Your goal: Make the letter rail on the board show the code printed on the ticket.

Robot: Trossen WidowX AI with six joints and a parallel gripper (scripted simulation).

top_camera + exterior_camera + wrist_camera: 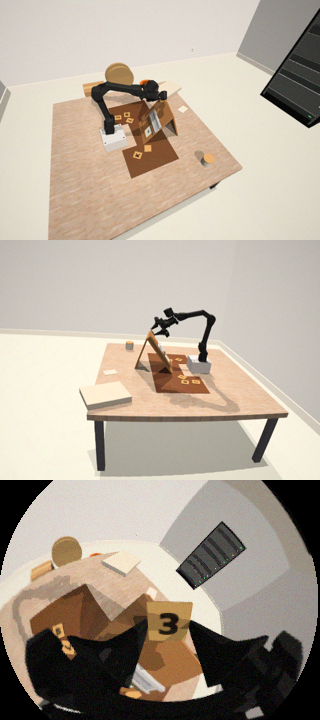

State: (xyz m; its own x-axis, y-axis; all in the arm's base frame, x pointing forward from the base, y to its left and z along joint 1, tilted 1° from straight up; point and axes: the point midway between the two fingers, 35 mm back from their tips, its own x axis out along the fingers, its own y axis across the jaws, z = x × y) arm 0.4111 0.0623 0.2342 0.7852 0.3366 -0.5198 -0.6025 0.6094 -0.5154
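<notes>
The pale ticket is 240 mm below my gripper tip, 140 mm behind it and 110 mm to the right of it. Round my gripper tip: dark mat: 310 mm below, 240 mm behind, 50 mm to the right; then blank-faced tile: 310 mm below, 230 mm to the right, 160 mm behind; then tile marked 3: right at my gripper tip.
</notes>
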